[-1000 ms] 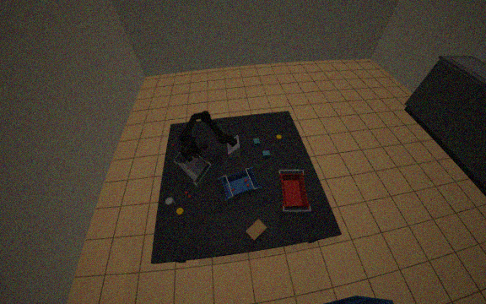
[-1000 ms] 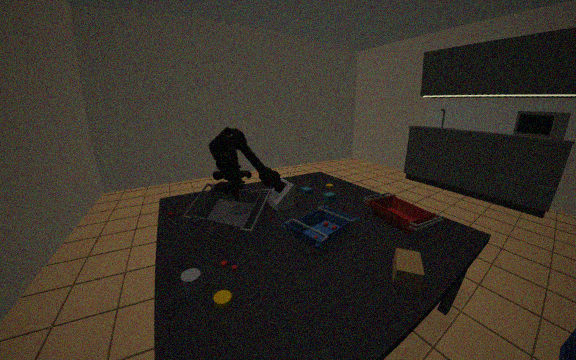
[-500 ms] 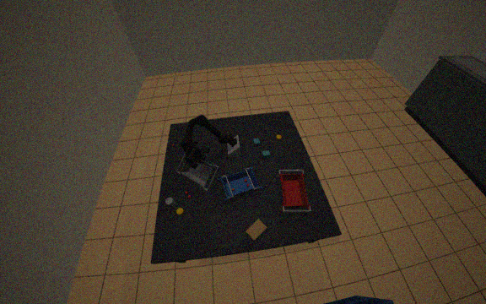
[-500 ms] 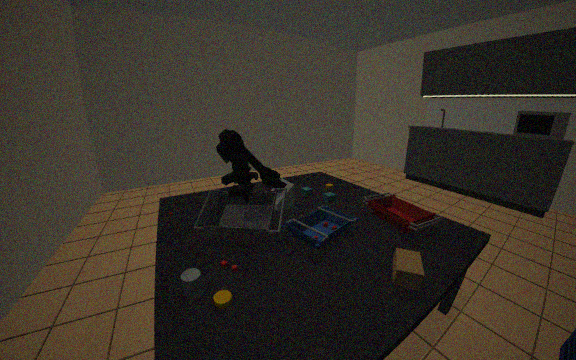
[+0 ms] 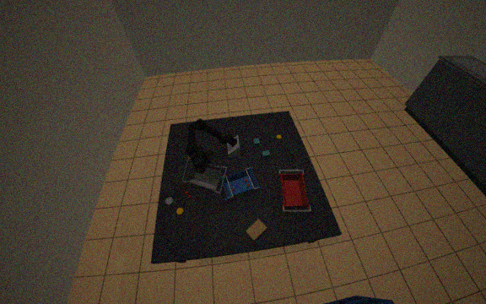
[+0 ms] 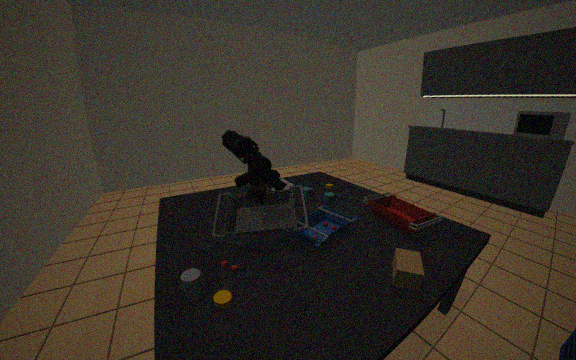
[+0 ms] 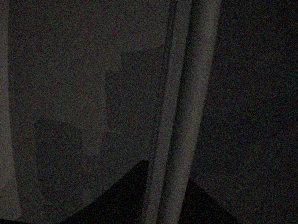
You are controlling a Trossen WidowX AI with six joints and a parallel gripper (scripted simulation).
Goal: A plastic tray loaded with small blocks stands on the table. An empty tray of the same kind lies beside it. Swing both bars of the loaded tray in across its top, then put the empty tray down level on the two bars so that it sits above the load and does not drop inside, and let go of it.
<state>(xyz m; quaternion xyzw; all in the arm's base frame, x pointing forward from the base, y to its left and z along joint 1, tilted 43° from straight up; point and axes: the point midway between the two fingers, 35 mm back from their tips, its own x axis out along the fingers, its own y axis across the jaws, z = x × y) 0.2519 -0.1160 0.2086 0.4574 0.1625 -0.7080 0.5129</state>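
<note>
My gripper tip is 70 mm short of the grey tray and 40 mm to the left of it. Also, from my gripper tip: white disc 310 mm to the right, 200 mm ahead, 110 mm below; then tan box 480 mm ahead, 280 mm to the left, 120 mm below.
</note>
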